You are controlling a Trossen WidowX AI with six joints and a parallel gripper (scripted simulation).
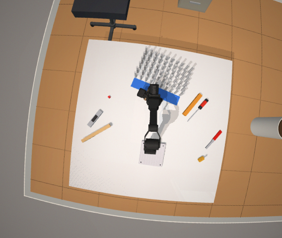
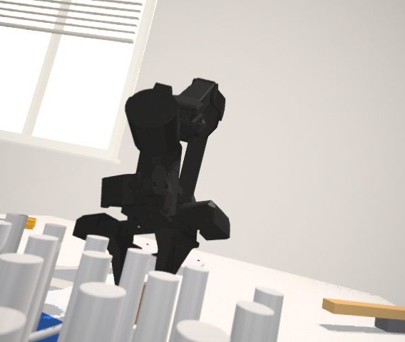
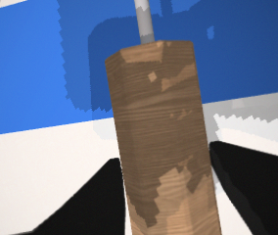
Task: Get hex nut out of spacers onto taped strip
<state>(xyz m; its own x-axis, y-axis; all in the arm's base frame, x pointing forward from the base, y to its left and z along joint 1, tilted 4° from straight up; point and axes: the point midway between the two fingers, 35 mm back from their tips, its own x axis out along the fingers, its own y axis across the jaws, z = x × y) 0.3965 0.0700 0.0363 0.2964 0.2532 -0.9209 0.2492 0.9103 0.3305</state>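
Right now the blue taped strip is 50 mm ahead of my gripper tip, 60 mm to the right of it and 40 mm below it. From my gripper tip the other things lie so: orange bar: 20 mm behind, 370 mm to the right, 20 mm below; red cube: 50 mm behind, 300 mm to the left, 30 mm below; hex nut: 220 mm ahead, 60 mm to the right, 30 mm below.
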